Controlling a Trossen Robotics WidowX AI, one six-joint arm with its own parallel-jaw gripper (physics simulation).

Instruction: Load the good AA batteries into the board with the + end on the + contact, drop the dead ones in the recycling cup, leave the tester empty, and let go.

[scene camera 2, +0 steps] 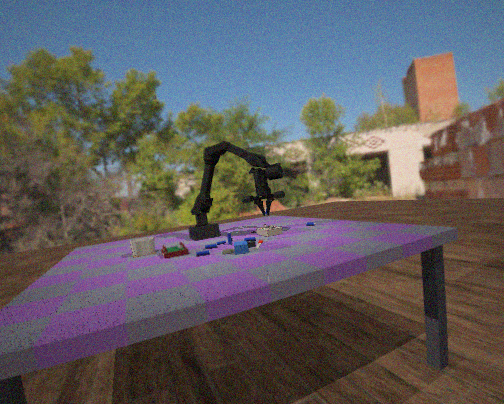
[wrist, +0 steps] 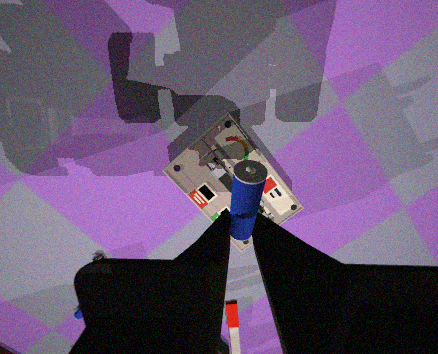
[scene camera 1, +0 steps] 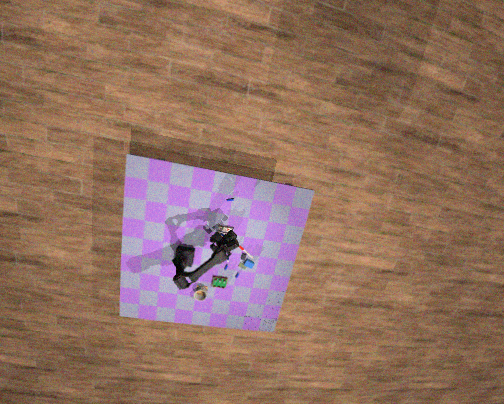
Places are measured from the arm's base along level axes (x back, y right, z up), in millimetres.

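Where they show: gripper, fingertip midpoint: (scene camera 2: pixel 266 215) (wrist: pixel 240 218) (scene camera 1: pixel 224 235); arm's base at its link origin: (scene camera 2: pixel 202 225) (scene camera 1: pixel 182 257).
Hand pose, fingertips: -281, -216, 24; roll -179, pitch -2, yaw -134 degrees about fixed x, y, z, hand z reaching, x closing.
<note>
Things, the pixels of their top centre, and the offset from my fingertips, as dx, dy, dz. Level surfaces: height alone.
- beige tester at its top centre: (wrist: pixel 237 195) (scene camera 2: pixel 268 224) (scene camera 1: pixel 225 233) -3, -2, -40
- green board with dark red ends, top centre: (scene camera 2: pixel 173 244) (scene camera 1: pixel 219 284) -6, +428, -45
- pale recycling cup at its top centre: (scene camera 2: pixel 142 239) (scene camera 1: pixel 200 295) +131, +526, -23
- blue block at its top centre: (scene camera 2: pixel 240 243) (scene camera 1: pixel 249 264) -211, +242, -53
- red-and-white stick at its top centre: (wrist: pixel 235 347) (scene camera 1: pixel 246 252) -179, +155, -75
- small blue upright piece at its top centre: (scene camera 2: pixel 228 232) -48, +213, -33
- checkered table at its surface level: dz -83
My gripper (scene camera 2: pixel 266 212) (wrist: pixel 240 218) is shut on a blue battery (wrist: pixel 247 197) and holds it tilted above the tester; its grey end faces the wrist camera. The beige tester (scene camera 1: pixel 227 228) (scene camera 2: pixel 270 230) (wrist: pixel 187 175) lies on the table under the gripper, partly hidden by the battery and fingers. The green board with dark red ends (scene camera 1: pixel 219 281) (scene camera 2: pixel 174 251) stands near the pale recycling cup (scene camera 1: pixel 200 293) (scene camera 2: pixel 143 247). A blue battery (scene camera 1: pixel 230 199) (scene camera 2: pixel 310 224) lies beyond the tester. Other blue batteries (scene camera 1: pixel 237 275) (scene camera 2: pixel 203 253) lie between the tester and board. Their charge and the board's contacts cannot be read.
A blue block (scene camera 1: pixel 249 263) (scene camera 2: pixel 241 247) stands on a low piece right of the board. A red-and-white stick (scene camera 1: pixel 242 248) (wrist: pixel 232 315) lies between block and tester. A small blue upright piece (scene camera 2: pixel 229 238) stands near the block. The checkered table (scene camera 1: pixel 145 300) (scene camera 2: pixel 165 295) has open edges.
</note>
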